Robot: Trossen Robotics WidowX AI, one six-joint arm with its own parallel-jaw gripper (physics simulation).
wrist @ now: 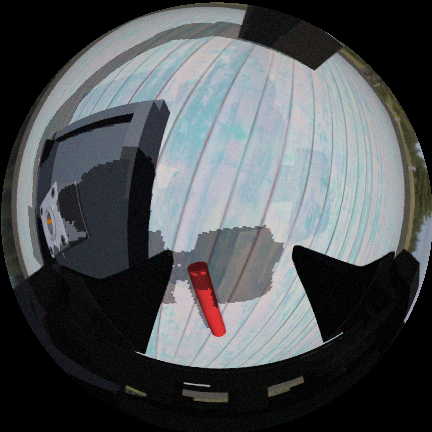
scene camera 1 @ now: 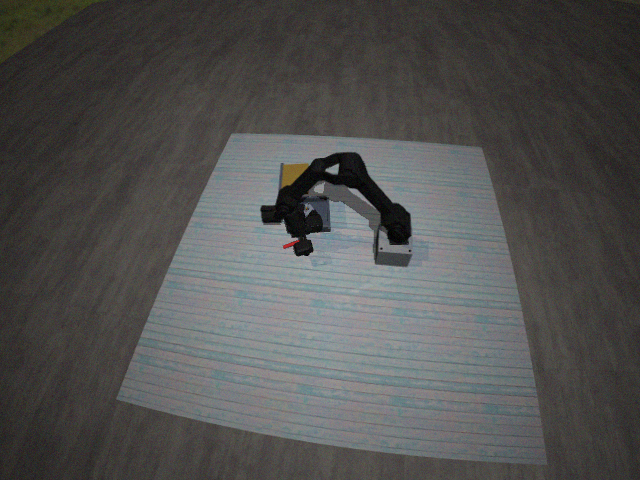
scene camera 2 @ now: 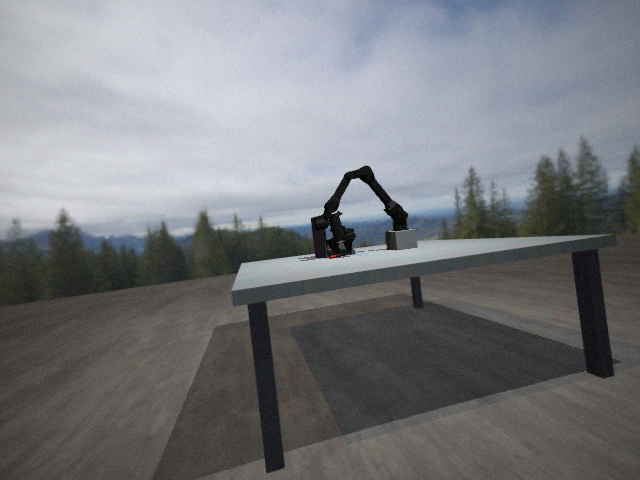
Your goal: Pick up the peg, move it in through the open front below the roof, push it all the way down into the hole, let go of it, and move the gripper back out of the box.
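Where they show: gripper, fingertip midpoint: [wrist: 234, 255] [scene camera 2: 344, 255]; arm's base at its link origin: [scene camera 1: 398, 236] [scene camera 2: 400, 230].
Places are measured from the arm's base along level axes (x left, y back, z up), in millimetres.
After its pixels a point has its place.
Observation:
The red peg [scene camera 1: 290, 244] {y -388, x -25, z -86 mm} [scene camera 2: 335, 256] {y -381, x -25, z -91 mm} [wrist: 210, 305] {y -372, x -32, z -85 mm} lies on its side on the table beside the box. My gripper [scene camera 1: 306, 236] {y -330, x -23, z -93 mm} [scene camera 2: 345, 248] {y -330, x -23, z -93 mm} [wrist: 234, 255] {y -330, x -23, z -93 mm} is open and empty, low over the peg. In the wrist view the peg shows between the two spread fingers, nearer the left one and slightly tilted. The dark grey box [scene camera 1: 324, 209] {y -261, x -196, z -90 mm} [scene camera 2: 319, 241] {y -408, x -155, z -9 mm} [wrist: 107, 205] {y -312, x -121, z -91 mm} has a yellow roof [scene camera 1: 293, 174] {y -361, x -182, z 125 mm}. Its light grey hole block [wrist: 49, 220] {y -331, x -183, z -64 mm} shows at the wrist view's left edge, with orange inside the hole. The arm partly hides box and peg in scene camera 1.
The arm's grey base [scene camera 1: 393, 255] {y -19, x 61, z -23 mm} [scene camera 2: 402, 239] {y -39, x 59, z -48 mm} stands to the right of the box on the pale striped table top [scene camera 1: 336, 335] {y -216, x 313, z -98 mm} [scene camera 2: 439, 255] {y -223, x 519, z -98 mm}. The box's raised edge is close beside the left finger in the wrist view. The arm arches over from the base.

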